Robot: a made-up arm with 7 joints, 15 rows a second.
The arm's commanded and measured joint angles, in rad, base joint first. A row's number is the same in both.
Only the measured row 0 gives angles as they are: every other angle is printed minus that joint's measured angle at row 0.
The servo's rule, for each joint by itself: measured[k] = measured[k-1] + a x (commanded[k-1-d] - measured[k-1]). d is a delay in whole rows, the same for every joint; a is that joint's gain. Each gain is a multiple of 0.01, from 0.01 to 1. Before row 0 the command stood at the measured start. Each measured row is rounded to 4 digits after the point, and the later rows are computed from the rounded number. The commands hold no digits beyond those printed.
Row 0, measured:
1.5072 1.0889 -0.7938 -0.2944 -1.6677 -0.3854 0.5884
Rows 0 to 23, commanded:
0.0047 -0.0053 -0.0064 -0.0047 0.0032 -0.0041 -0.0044
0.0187 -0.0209 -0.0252 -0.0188 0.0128 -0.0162 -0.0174
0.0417 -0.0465 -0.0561 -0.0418 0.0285 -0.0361 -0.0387
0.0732 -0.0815 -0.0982 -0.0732 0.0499 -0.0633 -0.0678
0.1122 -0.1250 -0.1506 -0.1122 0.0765 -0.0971 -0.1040
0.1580 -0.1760 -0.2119 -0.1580 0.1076 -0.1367 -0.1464
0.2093 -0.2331 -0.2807 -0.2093 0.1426 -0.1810 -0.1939
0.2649 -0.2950 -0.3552 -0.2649 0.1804 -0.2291 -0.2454
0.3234 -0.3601 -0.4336 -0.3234 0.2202 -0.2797 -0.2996
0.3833 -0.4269 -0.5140 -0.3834 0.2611 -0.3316 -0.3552
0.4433 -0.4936 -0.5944 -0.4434 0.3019 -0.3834 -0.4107
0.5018 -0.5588 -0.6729 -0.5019 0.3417 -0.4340 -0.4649
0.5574 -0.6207 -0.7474 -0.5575 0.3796 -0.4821 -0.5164
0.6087 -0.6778 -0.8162 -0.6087 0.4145 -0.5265 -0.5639
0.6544 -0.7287 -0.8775 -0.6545 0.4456 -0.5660 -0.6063
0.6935 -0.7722 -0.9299 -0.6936 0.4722 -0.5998 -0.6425
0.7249 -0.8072 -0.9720 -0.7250 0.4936 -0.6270 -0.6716
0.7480 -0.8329 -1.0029 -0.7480 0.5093 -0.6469 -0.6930
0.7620 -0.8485 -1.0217 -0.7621 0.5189 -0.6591 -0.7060
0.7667 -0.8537 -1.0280 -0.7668 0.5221 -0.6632 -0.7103
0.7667 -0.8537 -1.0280 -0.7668 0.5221 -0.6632 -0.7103
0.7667 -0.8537 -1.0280 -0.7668 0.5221 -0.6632 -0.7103
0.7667 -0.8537 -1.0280 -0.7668 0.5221 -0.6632 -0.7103
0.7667 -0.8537 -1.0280 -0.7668 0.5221 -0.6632 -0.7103
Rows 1 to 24, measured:
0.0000 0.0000 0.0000 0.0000 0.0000 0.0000 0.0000
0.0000 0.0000 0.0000 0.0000 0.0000 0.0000 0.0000
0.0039 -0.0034 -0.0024 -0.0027 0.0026 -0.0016 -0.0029
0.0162 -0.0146 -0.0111 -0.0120 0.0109 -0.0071 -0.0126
0.0374 -0.0350 -0.0282 -0.0293 0.0252 -0.0181 -0.0301
0.0671 -0.0648 -0.0548 -0.0548 0.0452 -0.0353 -0.0554
0.1045 -0.1033 -0.0912 -0.0881 0.0706 -0.0588 -0.0880
0.1489 -0.1498 -0.1371 -0.1286 0.1006 -0.0884 -0.1271
0.1990 -0.2031 -0.1917 -0.1754 0.1346 -0.1236 -0.1719
0.2537 -0.2619 -0.2538 -0.2273 0.1717 -0.1637 -0.2211
0.3116 -0.3247 -0.3221 -0.2830 0.2110 -0.2078 -0.2737
0.3711 -0.3901 -0.3950 -0.3412 0.2516 -0.2548 -0.3283
0.4310 -0.4563 -0.4708 -0.4005 0.2923 -0.3037 -0.3835
0.4898 -0.5219 -0.5476 -0.4593 0.3323 -0.3532 -0.4380
0.5459 -0.5851 -0.6235 -0.5163 0.3706 -0.4022 -0.4905
0.5980 -0.6444 -0.6967 -0.5699 0.4062 -0.4494 -0.5397
0.6448 -0.6984 -0.7654 -0.6190 0.4381 -0.4937 -0.5843
0.6852 -0.7456 -0.8279 -0.6623 0.4657 -0.5340 -0.6233
0.7182 -0.7850 -0.8827 -0.6987 0.4883 -0.5693 -0.6557
0.7429 -0.8157 -0.9284 -0.7273 0.5053 -0.5988 -0.6807
0.7588 -0.8367 -0.9639 -0.7475 0.5163 -0.6217 -0.6977
0.7654 -0.8476 -0.9883 -0.7587 0.5210 -0.6375 -0.7061
0.7665 -0.8515 -1.0034 -0.7634 0.5219 -0.6473 -0.7089
0.7667 -0.8529 -1.0127 -0.7654 0.5221 -0.6533 -0.7098
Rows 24 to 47, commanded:
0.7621 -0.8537 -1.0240 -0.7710 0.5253 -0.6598 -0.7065
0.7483 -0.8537 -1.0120 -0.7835 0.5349 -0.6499 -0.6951
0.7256 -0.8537 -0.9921 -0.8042 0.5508 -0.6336 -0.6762
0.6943 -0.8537 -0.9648 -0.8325 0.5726 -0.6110 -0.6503
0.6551 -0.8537 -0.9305 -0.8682 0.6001 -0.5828 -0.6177
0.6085 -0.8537 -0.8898 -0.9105 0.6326 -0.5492 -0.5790
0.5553 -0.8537 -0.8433 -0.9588 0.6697 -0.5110 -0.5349
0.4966 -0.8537 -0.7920 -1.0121 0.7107 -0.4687 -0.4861
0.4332 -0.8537 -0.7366 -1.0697 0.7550 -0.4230 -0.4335
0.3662 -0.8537 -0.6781 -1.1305 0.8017 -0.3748 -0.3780
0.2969 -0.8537 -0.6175 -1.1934 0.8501 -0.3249 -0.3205
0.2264 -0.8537 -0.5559 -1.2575 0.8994 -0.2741 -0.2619
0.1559 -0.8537 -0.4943 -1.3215 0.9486 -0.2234 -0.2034
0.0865 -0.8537 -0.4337 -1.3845 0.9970 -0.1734 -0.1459
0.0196 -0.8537 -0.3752 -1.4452 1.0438 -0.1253 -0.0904
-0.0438 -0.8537 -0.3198 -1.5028 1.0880 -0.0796 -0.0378
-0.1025 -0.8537 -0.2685 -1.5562 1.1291 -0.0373 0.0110
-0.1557 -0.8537 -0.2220 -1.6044 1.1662 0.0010 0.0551
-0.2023 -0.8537 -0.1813 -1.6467 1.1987 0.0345 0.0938
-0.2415 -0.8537 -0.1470 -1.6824 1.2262 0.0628 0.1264
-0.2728 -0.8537 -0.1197 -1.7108 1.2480 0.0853 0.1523
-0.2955 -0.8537 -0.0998 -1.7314 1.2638 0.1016 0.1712
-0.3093 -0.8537 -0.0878 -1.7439 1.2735 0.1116 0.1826
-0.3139 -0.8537 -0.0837 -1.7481 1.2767 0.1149 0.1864
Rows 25 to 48, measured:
0.7667 -0.8534 -1.0185 -0.7662 0.5221 -0.6571 -0.7101
0.7667 -0.8536 -1.0221 -0.7665 0.5221 -0.6594 -0.7102
0.7629 -0.8537 -1.0228 -0.7691 0.5247 -0.6596 -0.7077
0.7508 -0.8537 -1.0187 -0.7775 0.5330 -0.6559 -0.6993
0.7299 -0.8537 -1.0086 -0.7930 0.5474 -0.6474 -0.6838
0.7004 -0.8537 -0.9920 -0.8159 0.5678 -0.6336 -0.6614
0.6628 -0.8537 -0.9686 -0.8462 0.5940 -0.6143 -0.6321
0.6177 -0.8537 -0.9387 -0.8835 0.6253 -0.5896 -0.5965
0.5659 -0.8537 -0.9024 -0.9272 0.6613 -0.5597 -0.5552
0.5084 -0.8537 -0.8604 -0.9764 0.7013 -0.5251 -0.5089
0.4460 -0.8537 -0.8134 -1.0305 0.7448 -0.4863 -0.4584
0.3798 -0.8537 -0.7620 -1.0885 0.7909 -0.4439 -0.4045
0.3110 -0.8537 -0.7071 -1.1493 0.8389 -0.3987 -0.3482
0.2408 -0.8537 -0.6496 -1.2121 0.8879 -0.3514 -0.2904
0.1703 -0.8537 -0.5906 -1.2756 0.9371 -0.3028 -0.2321
0.1007 -0.8537 -0.5310 -1.3388 0.9856 -0.2536 -0.1743
0.0334 -0.8537 -0.4718 -1.4005 1.0327 -0.2048 -0.1181
-0.0307 -0.8537 -0.4140 -1.4598 1.0775 -0.1572 -0.0643
-0.0903 -0.8537 -0.3587 -1.5157 1.1193 -0.1116 -0.0138
-0.1446 -0.8537 -0.3068 -1.5671 1.1573 -0.0688 0.0324
-0.1925 -0.8537 -0.2591 -1.6133 1.1908 -0.0295 0.0735
-0.2332 -0.8537 -0.2165 -1.6534 1.2195 0.0056 0.1089
-0.2661 -0.8537 -0.1797 -1.6867 1.2426 0.0359 0.1380
-0.2905 -0.8537 -0.1493 -1.7126 1.2598 0.0609 0.1602

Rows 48 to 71, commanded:
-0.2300 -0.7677 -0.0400 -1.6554 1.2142 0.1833 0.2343
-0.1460 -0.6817 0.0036 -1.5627 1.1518 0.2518 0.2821
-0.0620 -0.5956 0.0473 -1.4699 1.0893 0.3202 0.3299
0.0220 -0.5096 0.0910 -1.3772 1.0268 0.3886 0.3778
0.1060 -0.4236 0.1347 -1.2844 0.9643 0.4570 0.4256
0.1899 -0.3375 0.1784 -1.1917 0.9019 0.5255 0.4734
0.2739 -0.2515 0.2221 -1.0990 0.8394 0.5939 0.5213
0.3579 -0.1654 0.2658 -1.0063 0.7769 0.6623 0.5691
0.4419 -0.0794 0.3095 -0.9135 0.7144 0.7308 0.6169
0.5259 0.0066 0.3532 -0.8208 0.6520 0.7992 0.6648
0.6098 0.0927 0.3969 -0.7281 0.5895 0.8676 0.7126
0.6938 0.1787 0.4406 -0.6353 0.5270 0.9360 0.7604
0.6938 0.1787 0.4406 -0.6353 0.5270 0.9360 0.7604
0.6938 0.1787 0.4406 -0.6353 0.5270 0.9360 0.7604
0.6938 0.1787 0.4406 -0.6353 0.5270 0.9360 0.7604
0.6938 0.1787 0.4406 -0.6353 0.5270 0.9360 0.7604
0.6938 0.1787 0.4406 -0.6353 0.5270 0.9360 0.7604
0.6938 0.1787 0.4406 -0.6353 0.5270 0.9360 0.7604
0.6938 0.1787 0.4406 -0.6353 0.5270 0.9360 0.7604
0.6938 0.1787 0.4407 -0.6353 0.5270 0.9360 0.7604
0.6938 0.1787 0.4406 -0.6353 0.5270 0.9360 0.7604
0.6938 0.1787 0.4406 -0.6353 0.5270 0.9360 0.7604
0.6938 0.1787 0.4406 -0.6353 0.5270 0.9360 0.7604
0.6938 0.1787 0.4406 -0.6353 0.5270 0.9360 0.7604
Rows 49 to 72, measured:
-0.3061 -0.8537 -0.1259 -1.7308 1.2709 0.0802 0.1752
-0.3126 -0.8537 -0.1099 -1.7408 1.2756 0.0934 0.1827
-0.2440 -0.7987 -0.0833 -1.6913 1.2259 0.1276 0.2173
-0.1627 -0.7238 -0.0503 -1.6167 1.1659 0.1748 0.2607
-0.0791 -0.6418 -0.0132 -1.5316 1.1039 0.2301 0.3071
0.0048 -0.5572 0.0264 -1.4420 1.0414 0.2903 0.3545
0.0888 -0.4717 0.0676 -1.3506 0.9789 0.3536 0.4021
0.1727 -0.3858 0.1097 -1.2584 0.9165 0.4189 0.4499
0.2567 -0.2998 0.1524 -1.1659 0.8540 0.4854 0.4977
0.3407 -0.2138 0.1955 -1.0733 0.7915 0.5526 0.5455
0.4247 -0.1278 0.2388 -0.9806 0.7290 0.6203 0.5933
0.5087 -0.0418 0.2823 -0.8879 0.6666 0.6883 0.6412
0.5926 0.0443 0.3258 -0.7952 0.6041 0.7564 0.6890
0.6766 0.1303 0.3694 -0.7025 0.5416 0.8246 0.7368
0.6909 0.1613 0.3965 -0.6635 0.5298 0.8669 0.7526
0.6933 0.1724 0.4133 -0.6471 0.5275 0.8932 0.7578
0.6937 0.1764 0.4237 -0.6403 0.5271 0.9095 0.7595
0.6938 0.1779 0.4301 -0.6374 0.5270 0.9196 0.7601
0.6938 0.1784 0.4341 -0.6362 0.5270 0.9258 0.7603
0.6938 0.1786 0.4366 -0.6357 0.5270 0.9297 0.7604
0.6938 0.1787 0.4381 -0.6355 0.5270 0.9321 0.7604
0.6938 0.1787 0.4391 -0.6354 0.5270 0.9336 0.7604
0.6938 0.1787 0.4397 -0.6353 0.5270 0.9345 0.7604
0.6938 0.1787 0.4400 -0.6353 0.5270 0.9351 0.7604

